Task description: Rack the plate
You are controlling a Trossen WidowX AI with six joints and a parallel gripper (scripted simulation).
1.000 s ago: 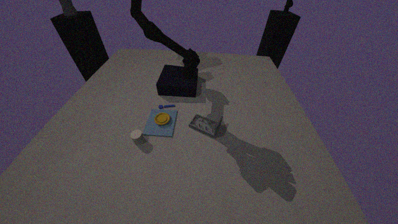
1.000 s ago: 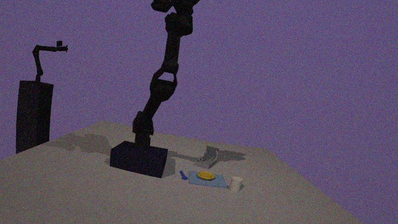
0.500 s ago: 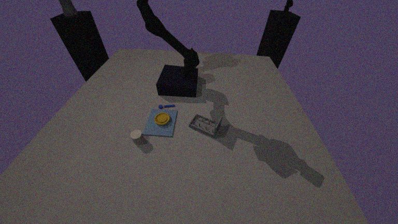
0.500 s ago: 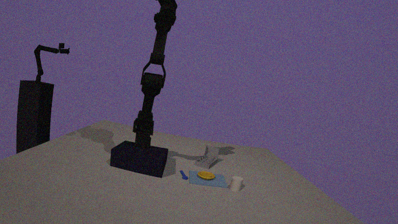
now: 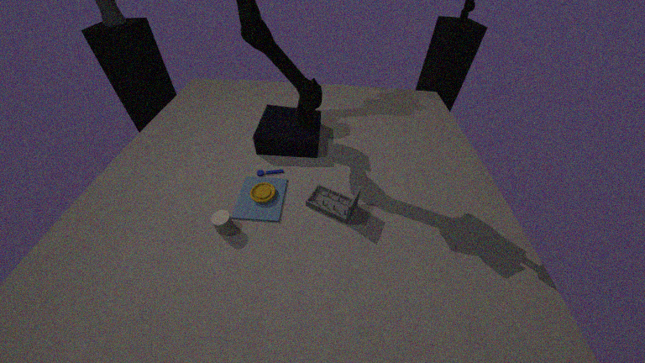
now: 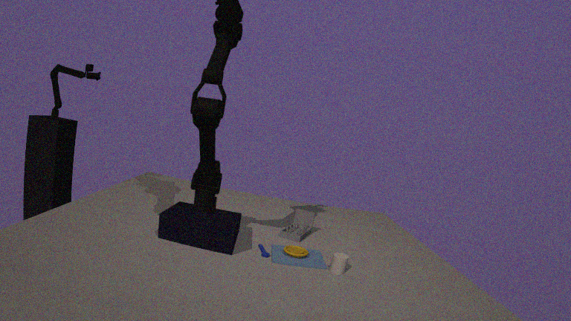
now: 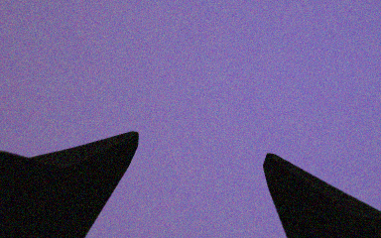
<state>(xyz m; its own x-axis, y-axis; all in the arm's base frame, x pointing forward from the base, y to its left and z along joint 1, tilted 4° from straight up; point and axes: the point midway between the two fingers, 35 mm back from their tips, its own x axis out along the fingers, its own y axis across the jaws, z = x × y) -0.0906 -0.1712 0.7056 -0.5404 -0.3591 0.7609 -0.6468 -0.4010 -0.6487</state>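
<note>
Now: gripper tip 79 cm above the yellow plate, 40 cm short of it and 1 cm to the right of it. Round my gripper tip: white cup: 78 cm below, 51 cm ahead, 8 cm to the right; grey dish rack: 78 cm below, 44 cm ahead, 20 cm to the left; blue spoon: 80 cm below, 31 cm ahead, 1 cm to the left.
</note>
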